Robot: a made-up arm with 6 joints. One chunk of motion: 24 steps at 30 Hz.
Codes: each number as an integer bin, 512 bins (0 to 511) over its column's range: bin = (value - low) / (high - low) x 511, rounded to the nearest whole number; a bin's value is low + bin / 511 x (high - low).
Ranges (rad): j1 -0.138..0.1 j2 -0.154..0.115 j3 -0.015..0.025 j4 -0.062..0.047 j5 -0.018..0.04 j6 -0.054..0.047
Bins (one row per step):
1: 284 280 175 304 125 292
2: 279 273 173 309 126 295
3: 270 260 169 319 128 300
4: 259 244 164 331 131 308
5: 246 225 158 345 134 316
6: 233 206 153 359 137 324
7: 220 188 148 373 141 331
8: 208 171 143 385 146 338
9: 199 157 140 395 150 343
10: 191 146 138 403 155 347
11: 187 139 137 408 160 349
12: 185 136 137 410 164 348
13: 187 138 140 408 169 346
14: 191 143 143 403 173 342
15: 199 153 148 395 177 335
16: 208 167 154 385 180 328
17: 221 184 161 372 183 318
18: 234 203 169 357 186 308
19: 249 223 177 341 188 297
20: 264 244 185 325 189 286
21: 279 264 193 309 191 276
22: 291 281 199 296 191 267
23: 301 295 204 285 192 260
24: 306 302 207 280 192 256
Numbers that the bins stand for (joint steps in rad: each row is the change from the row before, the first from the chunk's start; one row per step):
1: -0.00573 -0.00660 -0.00130 0.00285 -0.00381 0.00371
2: -0.00805 -0.01029 -0.00146 0.00391 -0.00370 0.00431
3: -0.01225 -0.01713 -0.00177 0.00605 -0.00347 0.00530
4: -0.01737 -0.02555 -0.00216 0.00860 -0.00313 0.00688
5: -0.02342 -0.03556 -0.00263 0.01159 -0.00279 0.00846
6: -0.02948 -0.04556 -0.00302 0.01458 -0.00245 0.01004
7: -0.03553 -0.05503 -0.00341 0.01756 -0.00200 0.01142
8: -0.04112 -0.06398 -0.00381 0.02012 -0.00143 0.01281
9: -0.04532 -0.07135 -0.00404 0.02226 -0.00097 0.01379
10: -0.04904 -0.07714 -0.00420 0.02396 -0.00041 0.01459
11: -0.05090 -0.08083 -0.00428 0.02503 0.00016 0.01498
12: -0.05184 -0.08241 -0.00428 0.02546 0.00061 0.01478
13: -0.05090 -0.08135 -0.00404 0.02503 0.00118 0.01439
14: -0.04904 -0.07872 -0.00381 0.02396 0.00164 0.01360
15: -0.04532 -0.07346 -0.00341 0.02226 0.00209 0.01221
16: -0.04112 -0.06609 -0.00295 0.02012 0.00243 0.01083
17: -0.03507 -0.05714 -0.00240 0.01735 0.00277 0.00885
18: -0.02901 -0.04714 -0.00177 0.01415 0.00311 0.00688
19: -0.02203 -0.03661 -0.00114 0.01074 0.00334 0.00470
20: -0.01504 -0.02555 -0.00052 0.00732 0.00345 0.00253
21: -0.00805 -0.01503 0.00011 0.00391 0.00368 0.00055
22: -0.00247 -0.00608 0.00058 0.00114 0.00368 -0.00123
23: 0.00219 0.00129 0.00097 -0.00121 0.00379 -0.00261
24: 0.00452 0.00498 0.00120 -0.00227 0.00379 -0.00340

